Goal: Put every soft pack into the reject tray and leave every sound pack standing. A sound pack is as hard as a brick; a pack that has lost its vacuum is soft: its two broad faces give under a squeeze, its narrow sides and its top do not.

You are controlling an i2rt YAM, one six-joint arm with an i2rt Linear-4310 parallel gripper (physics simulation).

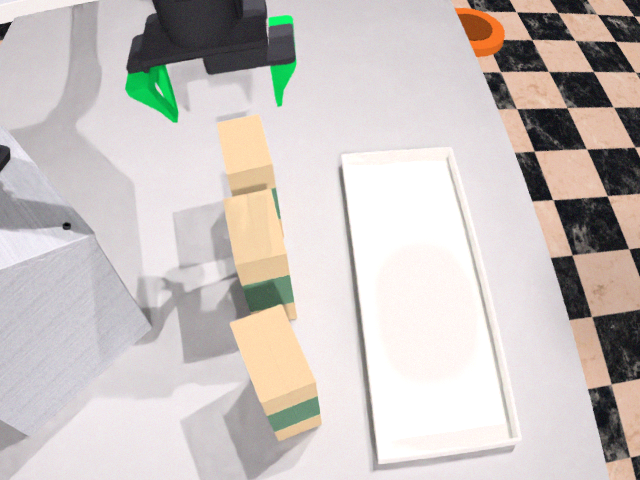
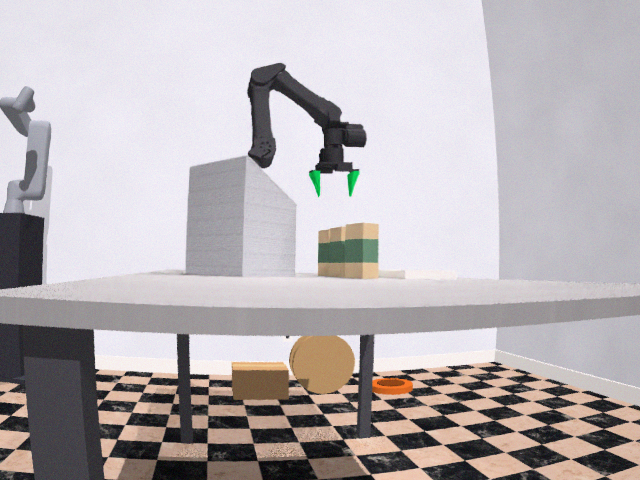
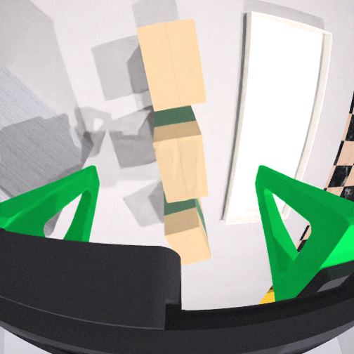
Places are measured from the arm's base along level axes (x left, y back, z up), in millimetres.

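Where they show: gripper, fingertip midpoint: [image 1: 226,109] [image 2: 334,196]; arm's base, link origin: [image 2: 242,185].
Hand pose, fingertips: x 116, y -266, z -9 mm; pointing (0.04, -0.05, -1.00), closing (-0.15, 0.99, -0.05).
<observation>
Each offset is from my fingertips to the top centre of the thing.
Three tan packs with green bands stand upright in a row: a far pack @(dx +49, dy +6, dz -97 mm) [image 1: 245,144] [image 2: 323,253] [image 3: 172,65], a middle pack @(dx -60, dy -21, dz -97 mm) [image 1: 256,227] [image 2: 337,252] [image 3: 181,167] with faint creases on its top, and a near pack @(dx -191, dy -53, dz -97 mm) [image 1: 273,353] [image 2: 361,250] [image 3: 188,246], turned slightly. Which are soft cannot be told by sight. The white reject tray @(dx -48, dy -199, dz -215 mm) [image 1: 398,155] [image 2: 429,274] [image 3: 239,125] lies right of the row, with no pack in it. My gripper [image 1: 227,113] [image 2: 334,195] [image 3: 176,173] is open and empty, above the packs' tops, touching none.
A large grey block [image 1: 62,310] [image 2: 217,222] [image 3: 30,130] stands left of the row and carries the arm's base. The table's right edge lies beyond the tray. An orange ring [image 1: 497,36] [image 2: 392,391] lies on the floor.
</observation>
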